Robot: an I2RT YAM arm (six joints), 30 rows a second.
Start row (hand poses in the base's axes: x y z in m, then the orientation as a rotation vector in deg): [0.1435 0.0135 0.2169 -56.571 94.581 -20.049]
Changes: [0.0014 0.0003 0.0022 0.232 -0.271 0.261]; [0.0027 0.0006 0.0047 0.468 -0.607 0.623]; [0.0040 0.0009 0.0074 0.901 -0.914 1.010]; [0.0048 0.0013 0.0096 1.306 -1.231 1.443]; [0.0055 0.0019 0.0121 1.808 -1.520 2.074]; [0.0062 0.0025 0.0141 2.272 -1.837 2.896]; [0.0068 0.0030 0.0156 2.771 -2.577 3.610]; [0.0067 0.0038 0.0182 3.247 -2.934 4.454]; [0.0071 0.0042 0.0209 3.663 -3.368 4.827]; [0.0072 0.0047 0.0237 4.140 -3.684 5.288]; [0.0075 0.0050 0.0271 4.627 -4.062 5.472]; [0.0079 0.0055 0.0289 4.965 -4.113 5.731]
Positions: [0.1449 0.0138 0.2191 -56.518 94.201 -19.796]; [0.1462 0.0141 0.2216 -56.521 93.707 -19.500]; [0.1475 0.0144 0.2243 -56.405 93.231 -19.008]; [0.1483 0.0148 0.2265 -56.342 92.720 -18.514]; [0.1490 0.0154 0.2290 -56.369 92.126 -17.796]; [0.1497 0.0160 0.2310 -56.562 91.399 -16.996]; [0.1503 0.0165 0.2325 -56.504 90.353 -16.428]; [0.1502 0.0173 0.2351 -56.684 89.574 -15.627]; [0.1506 0.0177 0.2378 -56.520 88.988 -15.223]; [0.1507 0.0182 0.2406 -56.414 88.457 -14.659]; [0.1510 0.0185 0.2440 -56.069 88.027 -14.298]; [0.1514 0.0190 0.2458 -55.998 87.841 -13.868]
